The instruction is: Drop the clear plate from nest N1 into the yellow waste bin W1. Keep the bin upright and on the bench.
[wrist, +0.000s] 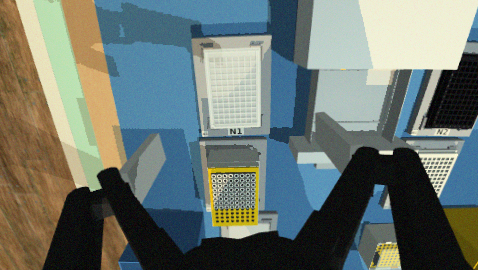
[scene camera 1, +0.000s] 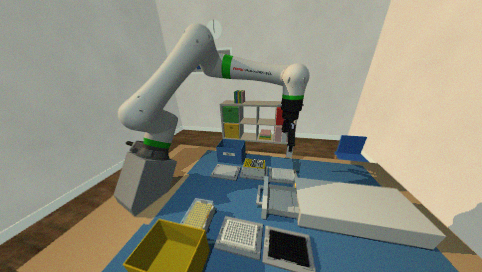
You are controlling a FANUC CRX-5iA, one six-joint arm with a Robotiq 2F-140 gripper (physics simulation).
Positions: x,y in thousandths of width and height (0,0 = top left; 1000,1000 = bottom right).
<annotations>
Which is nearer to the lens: the white instrument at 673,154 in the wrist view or the yellow-topped rack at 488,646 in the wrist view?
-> The white instrument.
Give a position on a nest N4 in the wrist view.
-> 892,531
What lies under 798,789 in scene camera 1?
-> A white instrument.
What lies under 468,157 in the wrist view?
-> A nest N1.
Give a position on a black plate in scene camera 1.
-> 584,899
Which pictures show the white plate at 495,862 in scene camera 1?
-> The wrist view and scene camera 1: all of them.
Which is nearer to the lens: the white instrument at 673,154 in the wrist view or the white plate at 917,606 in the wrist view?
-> The white instrument.
</annotations>
